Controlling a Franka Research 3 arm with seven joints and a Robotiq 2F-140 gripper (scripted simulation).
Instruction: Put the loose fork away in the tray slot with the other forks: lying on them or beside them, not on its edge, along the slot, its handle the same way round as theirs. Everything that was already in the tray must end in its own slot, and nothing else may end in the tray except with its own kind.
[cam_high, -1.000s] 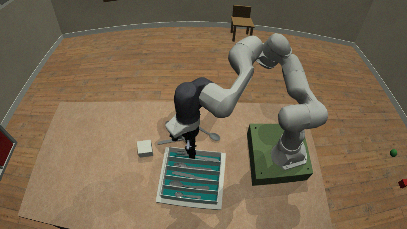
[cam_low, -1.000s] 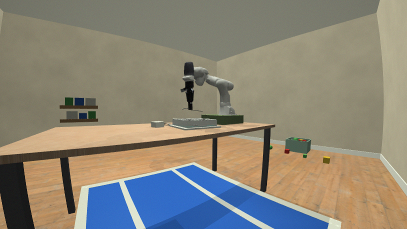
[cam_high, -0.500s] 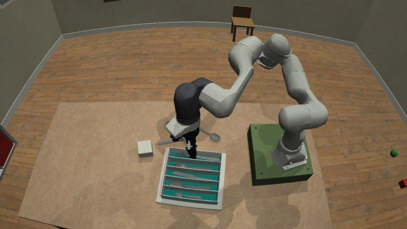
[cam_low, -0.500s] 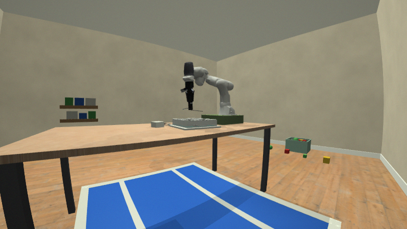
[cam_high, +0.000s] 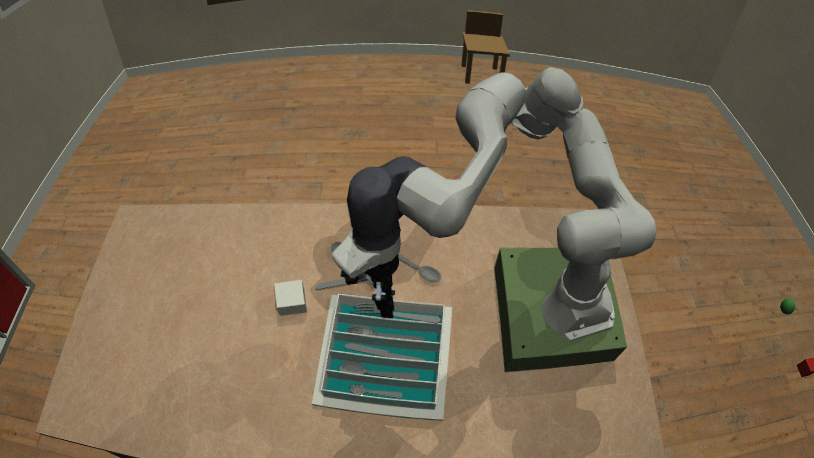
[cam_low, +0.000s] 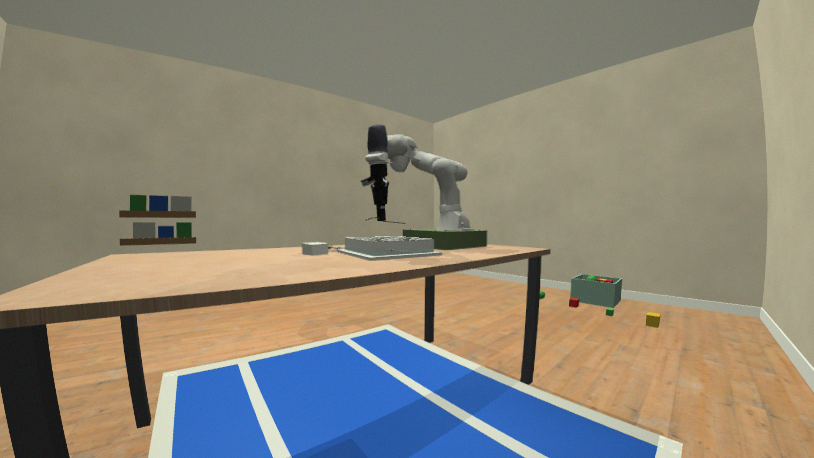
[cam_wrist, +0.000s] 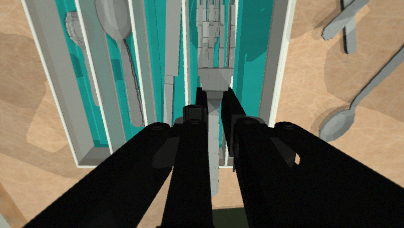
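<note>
Now: hand 150 mm above the knife, 60 mm to the right of it and 20 mm past it. Also, from my hand: small white box: 270 mm ahead, 150 mm below, 100 mm to the right.
</note>
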